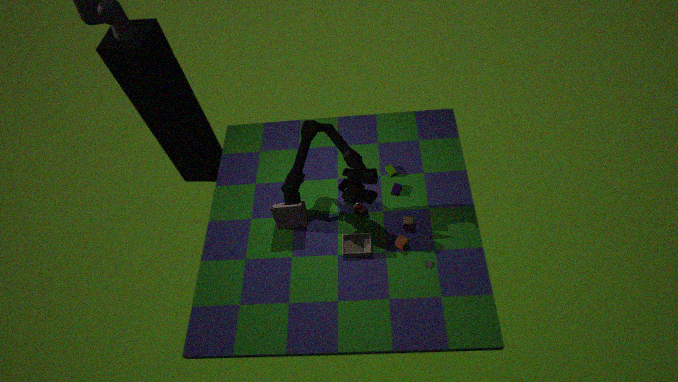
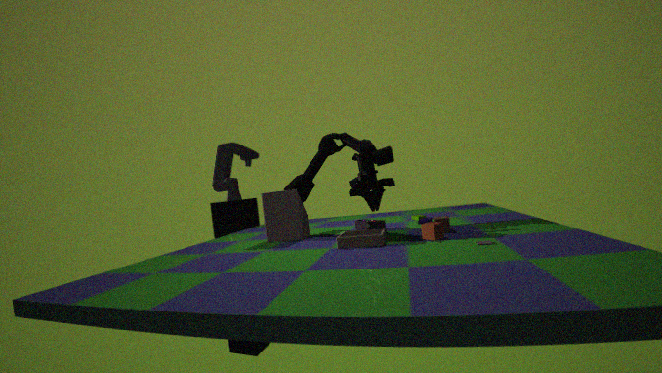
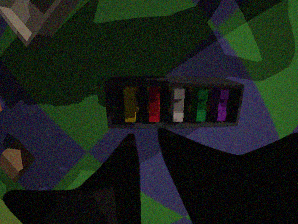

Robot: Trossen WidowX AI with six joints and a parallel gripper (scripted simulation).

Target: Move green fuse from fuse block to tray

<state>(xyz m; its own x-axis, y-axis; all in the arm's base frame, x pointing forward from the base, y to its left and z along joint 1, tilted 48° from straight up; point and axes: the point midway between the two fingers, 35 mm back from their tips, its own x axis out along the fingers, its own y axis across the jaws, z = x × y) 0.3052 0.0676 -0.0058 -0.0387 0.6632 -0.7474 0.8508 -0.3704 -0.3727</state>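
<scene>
My gripper tip is now 50 mm above the green fuse, 40 mm past it and 20 mm to the right of it. From my gripper tip the other things lie so: brown cube (220 mm ahead, 70 mm to the right, 50 mm below); then orange cube (190 mm ahead, 180 mm to the right, 50 mm below); then tray (190 mm to the right, 70 mm below, 10 mm behind).
</scene>
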